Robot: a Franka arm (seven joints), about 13 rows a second.
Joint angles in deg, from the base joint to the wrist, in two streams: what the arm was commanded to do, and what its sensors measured. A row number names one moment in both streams.
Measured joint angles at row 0:
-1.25, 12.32, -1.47, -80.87, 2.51, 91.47, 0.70
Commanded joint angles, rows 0 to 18:
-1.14, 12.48, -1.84, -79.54, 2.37, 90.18, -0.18
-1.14, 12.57, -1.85, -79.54, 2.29, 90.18, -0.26
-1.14, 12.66, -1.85, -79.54, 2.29, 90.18, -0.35
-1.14, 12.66, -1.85, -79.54, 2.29, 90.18, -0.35
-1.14, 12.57, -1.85, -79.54, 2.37, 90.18, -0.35
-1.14, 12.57, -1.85, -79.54, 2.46, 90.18, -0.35
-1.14, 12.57, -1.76, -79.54, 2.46, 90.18, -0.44
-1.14, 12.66, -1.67, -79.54, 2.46, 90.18, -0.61
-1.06, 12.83, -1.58, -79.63, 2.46, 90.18, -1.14
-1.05, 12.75, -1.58, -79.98, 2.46, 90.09, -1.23
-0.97, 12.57, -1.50, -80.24, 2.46, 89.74, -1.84
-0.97, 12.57, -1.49, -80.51, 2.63, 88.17, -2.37
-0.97, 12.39, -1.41, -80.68, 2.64, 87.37, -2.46
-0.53, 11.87, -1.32, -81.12, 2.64, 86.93, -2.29
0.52, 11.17, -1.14, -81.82, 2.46, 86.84, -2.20
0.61, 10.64, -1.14, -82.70, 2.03, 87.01, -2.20
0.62, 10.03, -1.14, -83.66, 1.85, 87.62, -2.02
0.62, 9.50, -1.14, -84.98, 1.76, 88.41, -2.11
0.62, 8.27, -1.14, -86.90, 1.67, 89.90, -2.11
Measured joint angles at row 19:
0.40, 11.71, -0.92, -82.32, 2.46, 87.84, -1.46
